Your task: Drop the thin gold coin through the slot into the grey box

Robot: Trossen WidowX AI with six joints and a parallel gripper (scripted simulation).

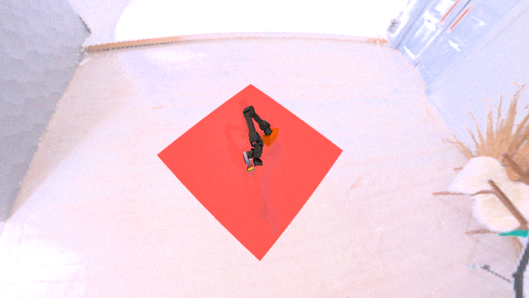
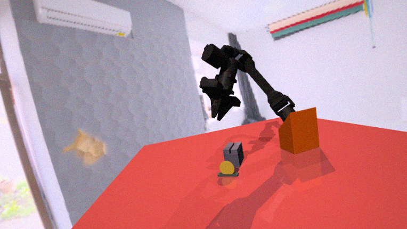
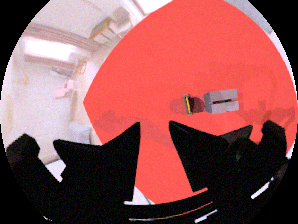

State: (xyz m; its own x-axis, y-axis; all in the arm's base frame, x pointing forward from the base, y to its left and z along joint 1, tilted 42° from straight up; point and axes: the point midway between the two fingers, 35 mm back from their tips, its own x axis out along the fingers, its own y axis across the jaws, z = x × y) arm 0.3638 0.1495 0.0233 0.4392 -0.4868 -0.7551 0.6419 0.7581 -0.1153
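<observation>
Now: the gold coin 20 cm below my gripper tip, 4 cm to the right of it and 2 cm behind it.
</observation>
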